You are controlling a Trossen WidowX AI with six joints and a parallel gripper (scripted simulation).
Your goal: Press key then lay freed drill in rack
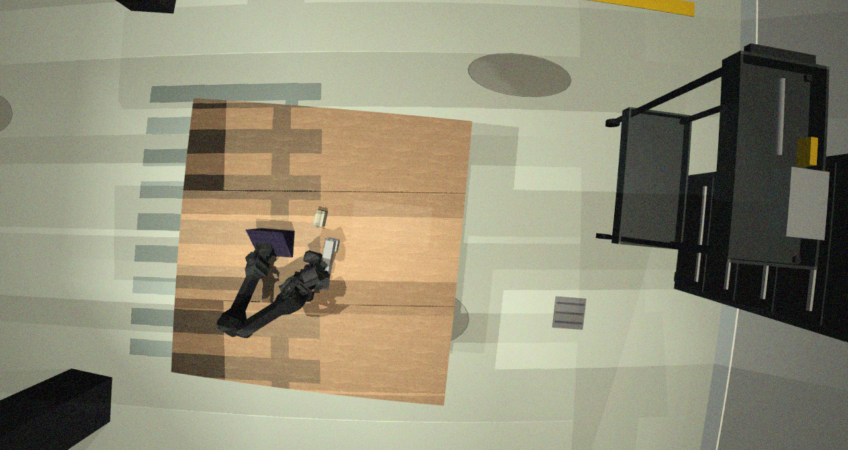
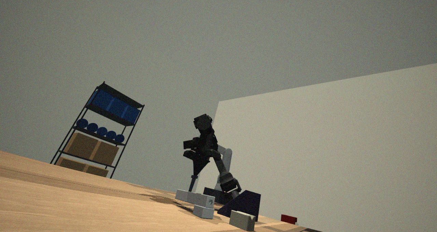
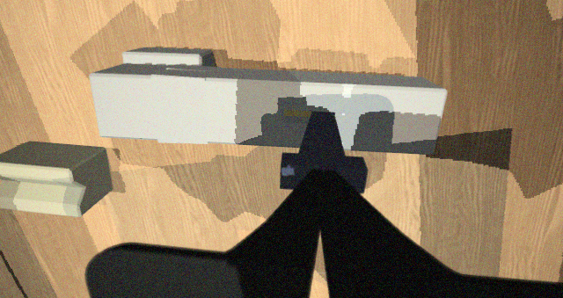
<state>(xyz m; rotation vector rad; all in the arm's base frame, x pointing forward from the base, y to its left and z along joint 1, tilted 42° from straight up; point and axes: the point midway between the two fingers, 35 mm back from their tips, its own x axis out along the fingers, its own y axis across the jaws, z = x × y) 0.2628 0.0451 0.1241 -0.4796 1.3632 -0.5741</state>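
My gripper tip is 3 cm above the key. Also, from my gripper tip: housing (8 cm below, 4 cm to the left, 1 cm ahead); then rack (21 cm to the left, 10 cm below, 5 cm behind); then drill (8 cm below, 6 cm to the left, 1 cm ahead).
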